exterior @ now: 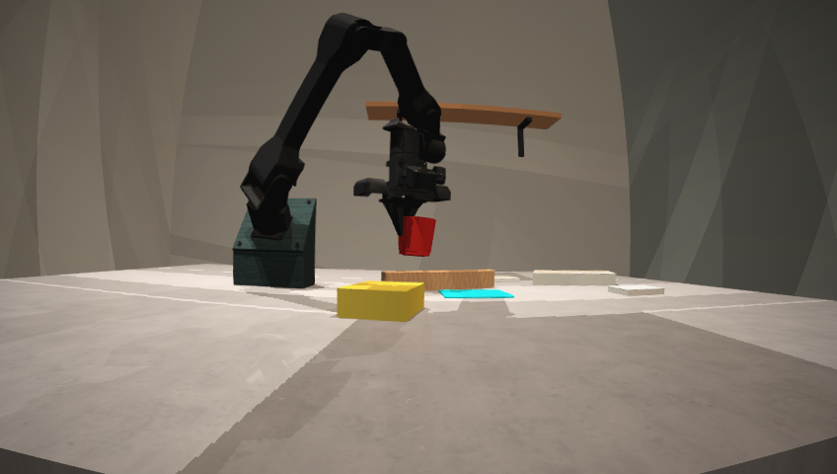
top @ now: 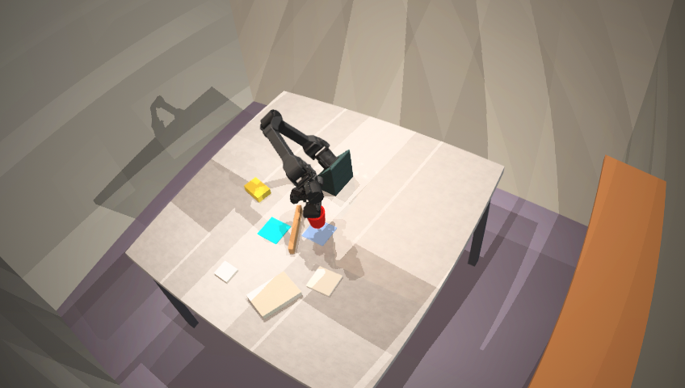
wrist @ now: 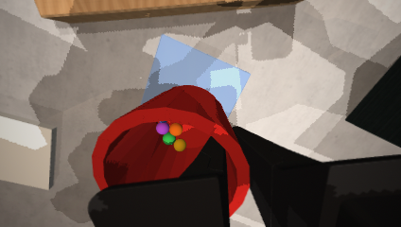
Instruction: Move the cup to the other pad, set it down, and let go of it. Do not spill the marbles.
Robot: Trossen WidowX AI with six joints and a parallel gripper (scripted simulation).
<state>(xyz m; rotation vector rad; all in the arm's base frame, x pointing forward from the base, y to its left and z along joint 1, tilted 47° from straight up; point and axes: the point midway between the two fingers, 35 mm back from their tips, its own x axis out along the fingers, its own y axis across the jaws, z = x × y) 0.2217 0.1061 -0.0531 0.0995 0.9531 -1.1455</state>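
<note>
Right now my gripper tip is 30 mm short of the green marble, 40 mm to the right of it and 20 mm above it. Round my gripper tip: red cup: 20 mm ahead, 20 mm to the left; then light blue pad: 20 mm ahead, 20 mm to the left, 100 mm below; then wooden bar: 80 mm ahead, 60 mm to the right, 90 mm below.
</note>
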